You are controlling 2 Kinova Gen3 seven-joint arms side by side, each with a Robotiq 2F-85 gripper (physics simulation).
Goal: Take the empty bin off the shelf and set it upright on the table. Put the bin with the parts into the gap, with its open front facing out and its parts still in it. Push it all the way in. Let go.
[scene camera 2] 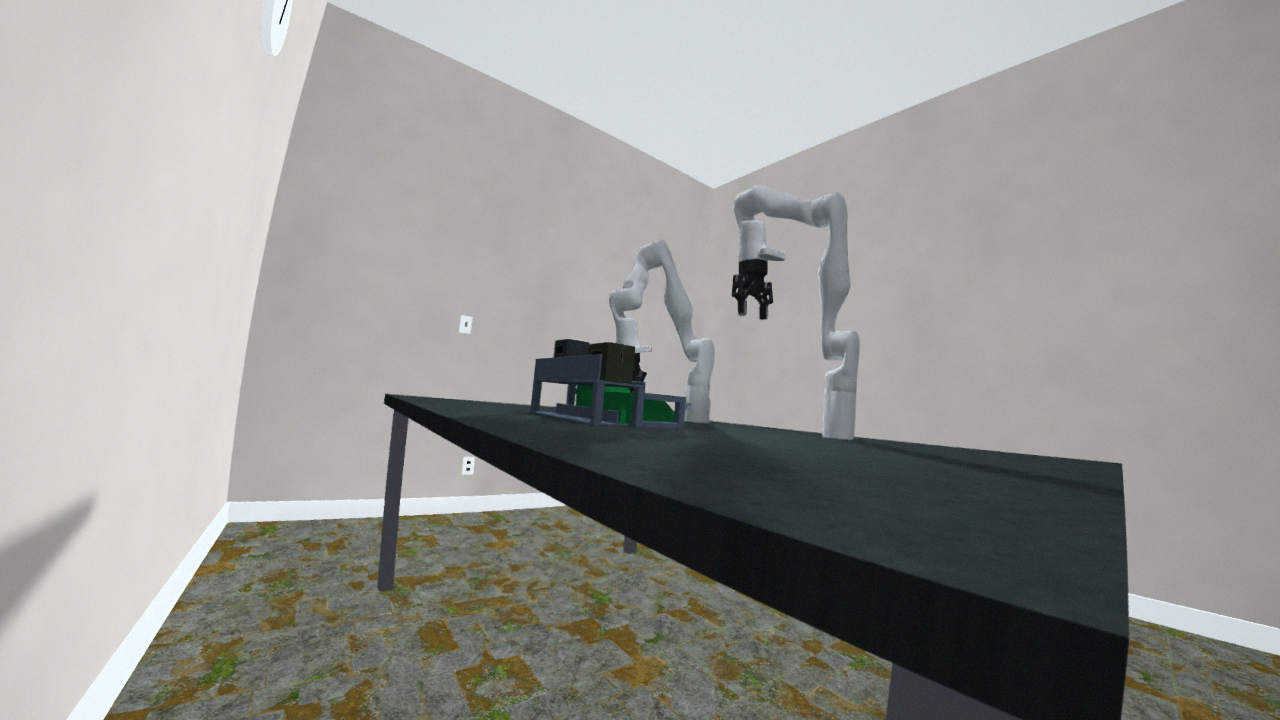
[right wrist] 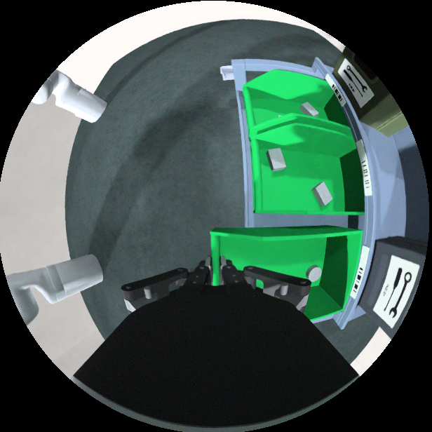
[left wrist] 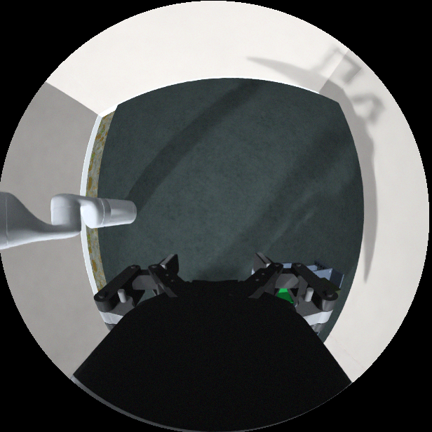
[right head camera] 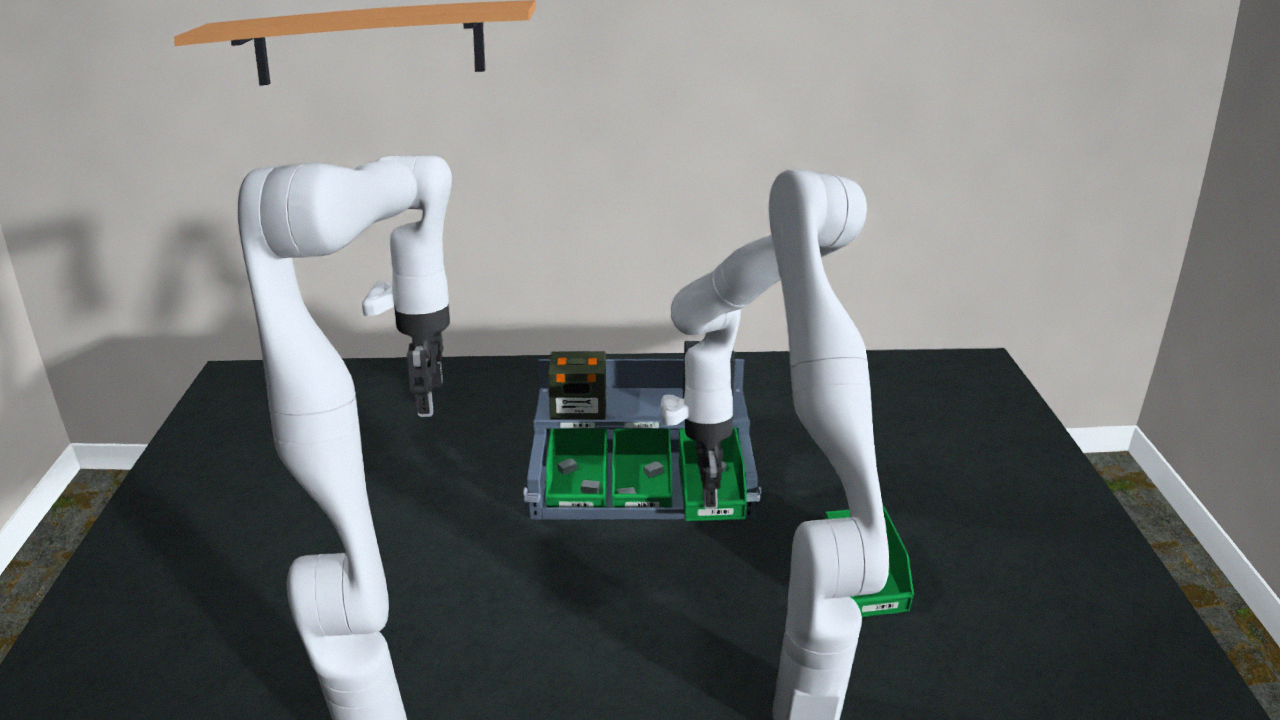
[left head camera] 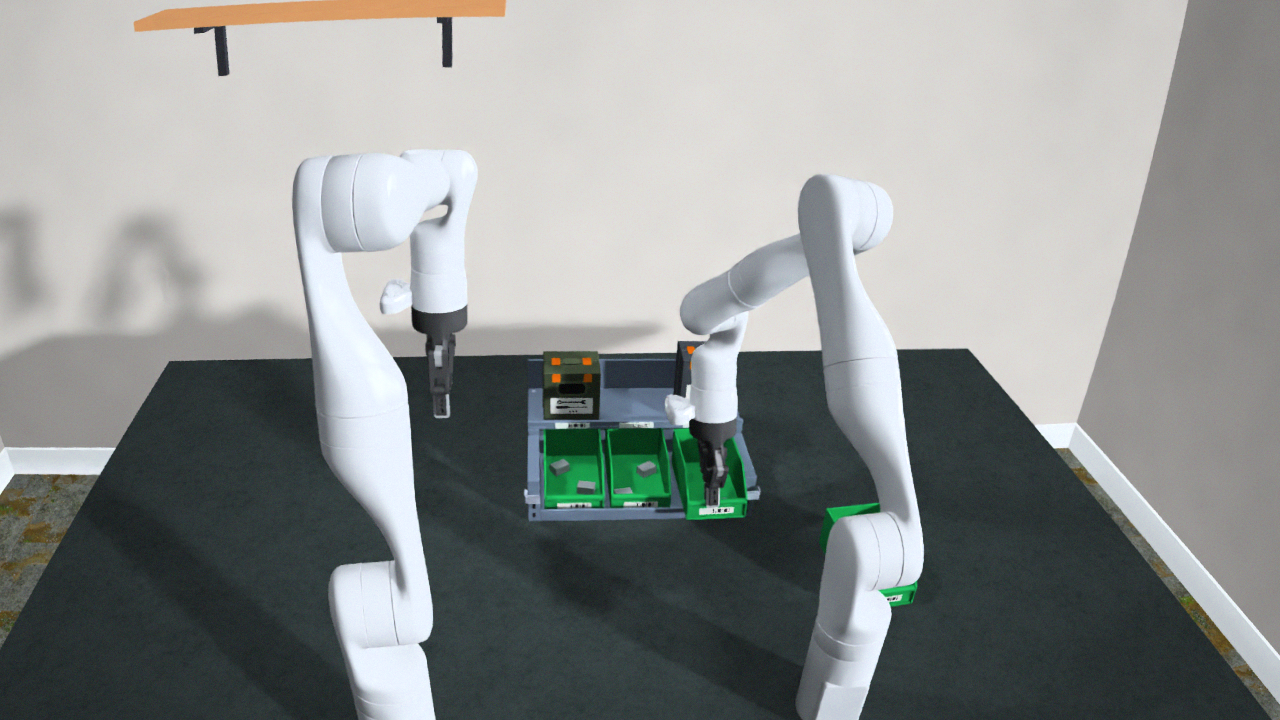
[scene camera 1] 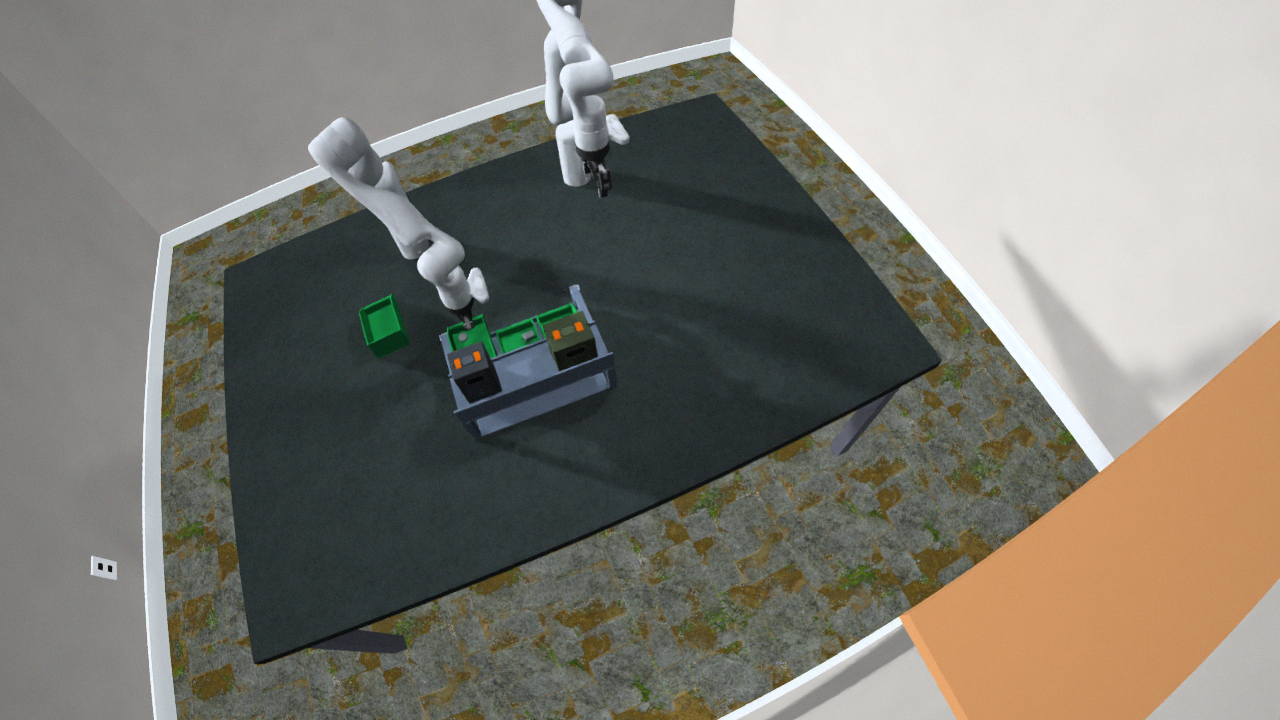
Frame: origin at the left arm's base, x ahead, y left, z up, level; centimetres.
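Seen in the pictures: left gripper, between the fingertips: (scene camera 2: pixel 753 317) (right head camera: pixel 430 400) (left head camera: pixel 443 401) (scene camera 1: pixel 595 184); right gripper, between the fingertips: (right head camera: pixel 710 506) (left head camera: pixel 711 504) (scene camera 1: pixel 469 322); left arm's base, origin of its link: (scene camera 2: pixel 837 438) (scene camera 1: pixel 577 177); right arm's base, origin of its link: (scene camera 2: pixel 695 422) (right head camera: pixel 806 714) (left head camera: pixel 827 706) (scene camera 1: pixel 415 248).
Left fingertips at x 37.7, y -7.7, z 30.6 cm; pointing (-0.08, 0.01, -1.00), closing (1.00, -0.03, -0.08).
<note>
Offsets run from my left fingertips to a thing's top centre. "pt": to the spot under its first point.
The bin with parts @(dx +12.5, dy -43.3, dz -20.3 cm) (left head camera: pixel 733 488) (right head camera: pixel 735 492) (right wrist: pixel 280 250) is upright in the right-hand bay of the grey-blue rack @(pt dx +14.4, dy -13.6, dz -22.1 cm) (left head camera: pixel 533 465) (right head camera: pixel 537 465), open front outward. Its front stands out past the neighbouring bins and the front rail. A round grey part (right wrist: pixel 314 273) lies inside. My right gripper (left head camera: pixel 712 497) (right head camera: pixel 710 499) (right wrist: pixel 215 263) is shut on its front wall. The empty green bin @(dx -10.0, dy -64.7, dz -23.1 cm) (right head camera: pixel 893 586) (scene camera 1: pixel 383 322) stands upright on the table, right of the rack in the head views and partly behind the right arm. My left gripper (left head camera: pixel 441 410) (scene camera 2: pixel 752 311) (left wrist: pixel 215 262) is open, high above the table.
Two green bins @(dx +19.2, dy -20.8, dz -22.5 cm) (left head camera: pixel 572 447) @(dx +18.4, dy -32.0, dz -22.5 cm) (left head camera: pixel 638 447) with grey parts fill the rack's left and middle bays. An olive case @(dx +29.0, dy -21.5, dz -10.7 cm) (left head camera: pixel 571 385) (scene camera 1: pixel 570 340) and a dark case @(dx +26.7, dy -44.5, dz -8.2 cm) (scene camera 1: pixel 474 374) (right wrist: pixel 395 285) stand on the rack's upper level. A narrow space separates the middle bin from the right one.
</note>
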